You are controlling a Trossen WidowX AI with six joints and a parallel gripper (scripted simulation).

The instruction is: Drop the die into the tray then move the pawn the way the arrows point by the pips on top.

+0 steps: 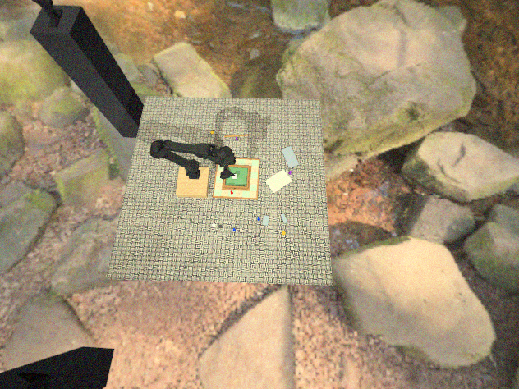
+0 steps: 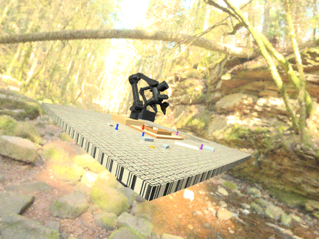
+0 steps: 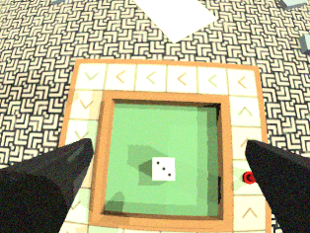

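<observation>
The red pawn lies 20 mm behind my gripper tip, 110 mm to the right of it and 120 mm below it. The rest, counted from my gripper tip: grey-blue slab 340 mm ahead, 180 mm to the left, 140 mm below; then white card 270 mm ahead, 140 mm below; then white die 10 mm behind, 120 mm below.
</observation>
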